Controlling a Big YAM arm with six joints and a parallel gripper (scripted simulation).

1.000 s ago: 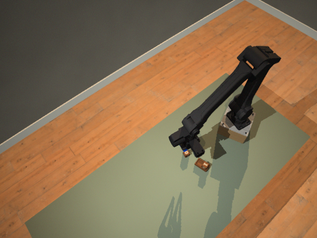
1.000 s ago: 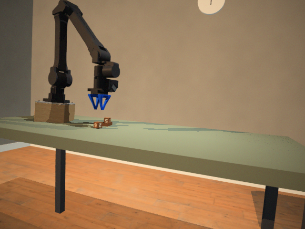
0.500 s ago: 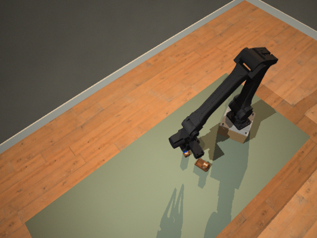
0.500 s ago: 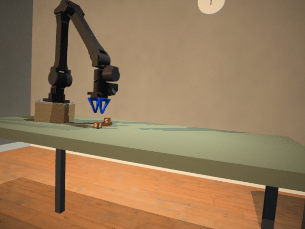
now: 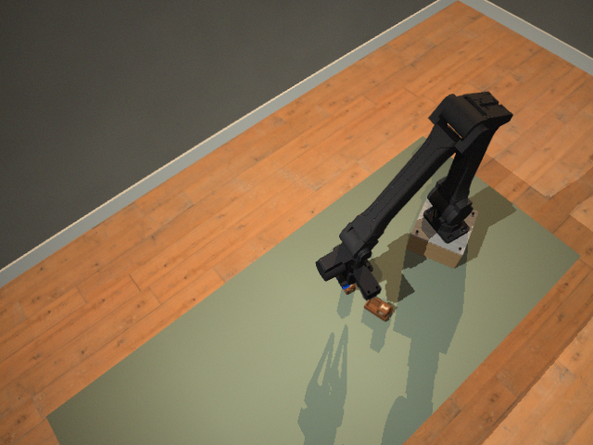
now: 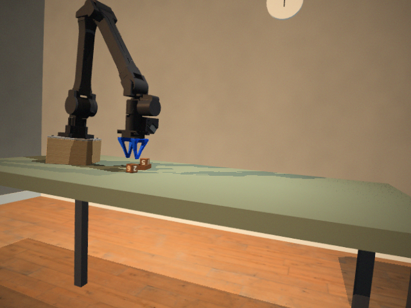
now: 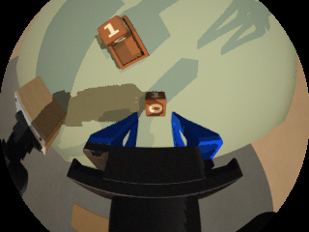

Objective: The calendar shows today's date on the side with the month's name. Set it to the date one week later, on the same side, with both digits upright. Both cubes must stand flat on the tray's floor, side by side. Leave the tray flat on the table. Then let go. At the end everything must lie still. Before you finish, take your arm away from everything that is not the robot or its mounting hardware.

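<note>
Now: the brown digit cube 40 mm below my hand. Round my hand: brown tray (100 mm to the left, 50 mm below, 40 mm behind).
</note>
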